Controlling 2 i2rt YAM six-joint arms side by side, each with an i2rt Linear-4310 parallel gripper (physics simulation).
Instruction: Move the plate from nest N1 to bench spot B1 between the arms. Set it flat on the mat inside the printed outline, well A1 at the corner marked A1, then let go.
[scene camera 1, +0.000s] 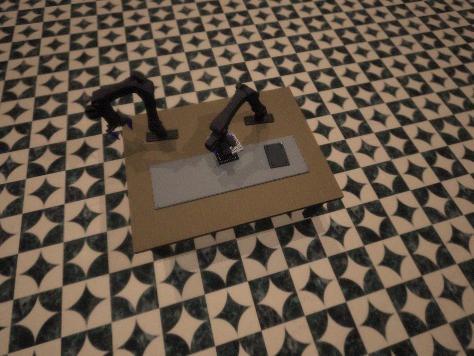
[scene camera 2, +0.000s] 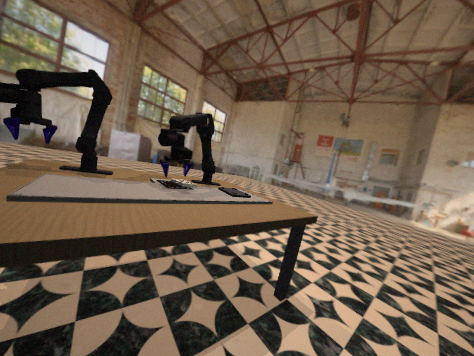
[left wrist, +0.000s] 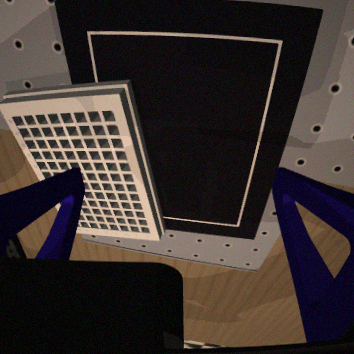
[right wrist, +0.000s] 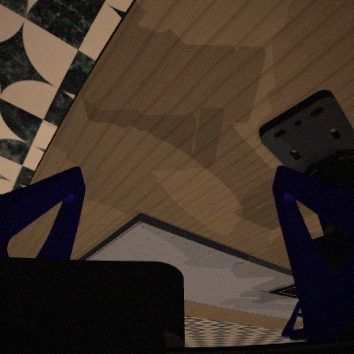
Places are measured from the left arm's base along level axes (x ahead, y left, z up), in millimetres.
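Pixels of known places: left gripper, fingertip midpoint: (scene camera 2: 175, 176) (left wrist: 177, 177); right gripper, fingertip midpoint: (scene camera 1: 125, 134) (scene camera 2: 32, 141) (right wrist: 178, 176); left arm's base, origin of the base link: (scene camera 1: 258, 119) (scene camera 2: 206, 183); right arm's base, origin of the base link: (scene camera 1: 162, 135) (scene camera 2: 88, 171) (right wrist: 332, 164).
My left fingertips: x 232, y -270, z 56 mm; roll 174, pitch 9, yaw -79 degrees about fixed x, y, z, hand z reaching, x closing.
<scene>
For each thing: its middle in the pictures, then the offset to it from my left fingertips. "spot": a spot on its surface instead. Level surfaces: height alone.
- white plate, body centre: (left wrist: 91, 174) (scene camera 2: 183, 182) (scene camera 1: 232, 144) dz -35, dx -49, dy +59 mm
- black mat, its level: dz -42 mm
- printed outline, surface spot: (left wrist: 185, 37) spot: dz -42, dx +53, dy +13 mm
- grey board, its level: dz -43 mm
- wooden table, its level: dz -56 mm
- dark rectangular nest, body centre: (scene camera 2: 234, 191) (scene camera 1: 276, 154) dz -35, dx +68, dy +314 mm
The white plate (scene camera 1: 236, 145) (scene camera 2: 182, 184) (left wrist: 75, 156) lies askew across one side of the black mat (scene camera 1: 227, 158) (left wrist: 200, 130), partly off it. It covers part of the printed outline (left wrist: 185, 37) and reaches over the grey board's edge, where it may be slightly tilted. Much of the outlined area is bare. My left gripper (scene camera 1: 223, 144) (scene camera 2: 176, 175) (left wrist: 177, 177) is open above the plate and mat, holding nothing; one finger overlaps the plate in the left wrist view. My right gripper (scene camera 1: 122, 131) (scene camera 2: 31, 140) (right wrist: 178, 176) is open and empty, high up at the picture's left. The A1 mark is not readable.
The grey board (scene camera 1: 185, 185) (scene camera 2: 100, 190) (right wrist: 215, 275) lies on the wooden table (scene camera 1: 240, 215) (scene camera 2: 150, 220). A dark rectangular nest (scene camera 1: 276, 155) (scene camera 2: 234, 192) is at its right end. The bases of my right arm (scene camera 1: 162, 136) and left arm (scene camera 1: 259, 120) stand behind the board.
</scene>
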